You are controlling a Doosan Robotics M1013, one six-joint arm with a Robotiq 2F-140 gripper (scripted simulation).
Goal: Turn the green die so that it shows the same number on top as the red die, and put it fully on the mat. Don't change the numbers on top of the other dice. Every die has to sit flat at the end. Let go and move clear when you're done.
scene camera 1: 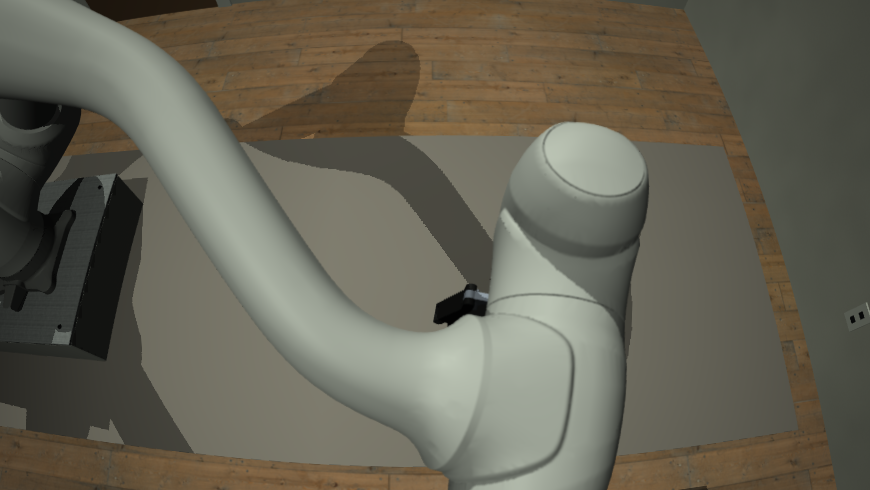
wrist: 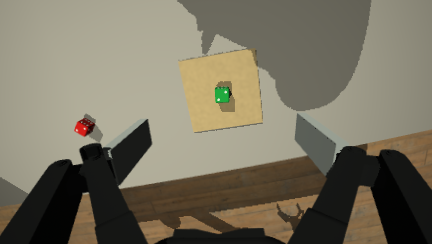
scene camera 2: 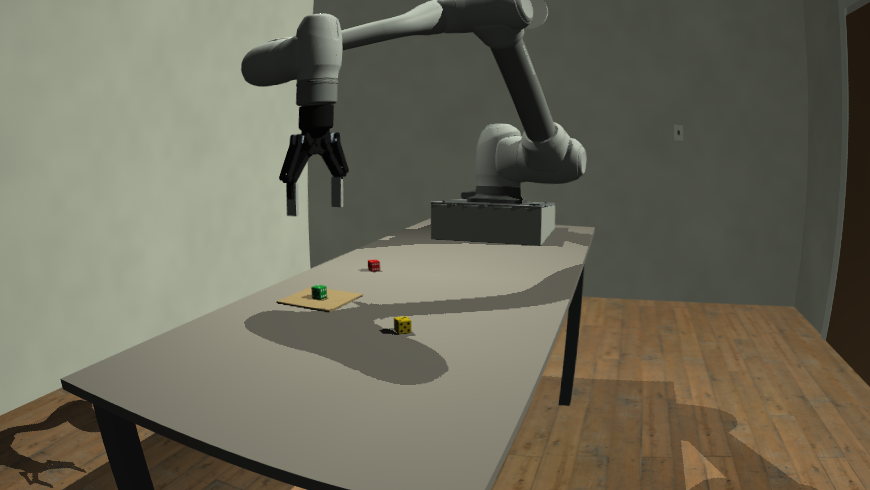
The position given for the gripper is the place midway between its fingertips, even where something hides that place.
Observation:
In view: the gripper [scene camera 2: 315,211] and a tan mat [scene camera 2: 335,299].
The tan mat shows as well in the wrist view [wrist: 237,70]. The gripper is seen too in the wrist view [wrist: 221,129].

